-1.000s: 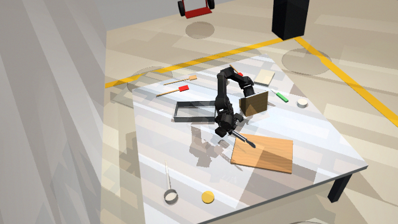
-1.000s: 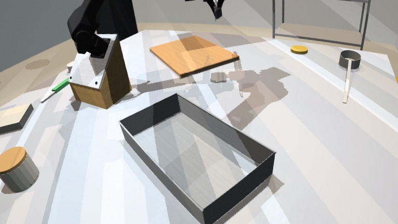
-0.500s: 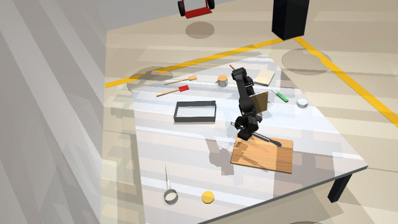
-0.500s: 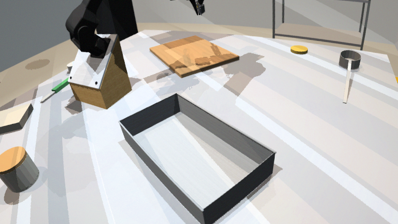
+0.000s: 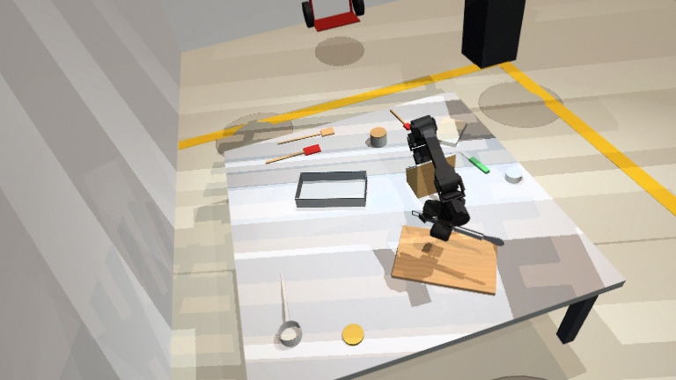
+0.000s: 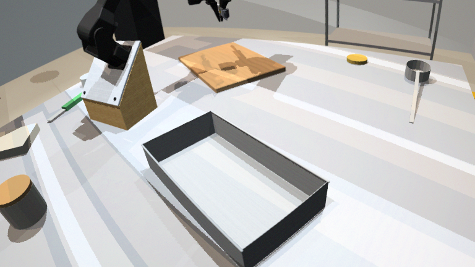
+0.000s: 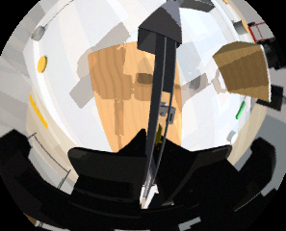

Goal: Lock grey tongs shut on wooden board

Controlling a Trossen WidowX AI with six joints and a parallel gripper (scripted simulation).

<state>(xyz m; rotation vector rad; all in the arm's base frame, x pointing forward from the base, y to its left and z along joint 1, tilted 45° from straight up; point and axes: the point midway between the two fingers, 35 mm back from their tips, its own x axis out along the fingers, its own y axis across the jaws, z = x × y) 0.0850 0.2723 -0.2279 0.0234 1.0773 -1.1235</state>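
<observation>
Now: gripper tip 150 mm above the wooden board. Also, from my gripper tip: green-handled tool (360 mm behind, 430 mm to the right, 150 mm below); then white disc (450 mm behind, 260 mm to the right, 140 mm below); then yellow disc (420 mm ahead, 160 mm to the left, 150 mm below).
</observation>
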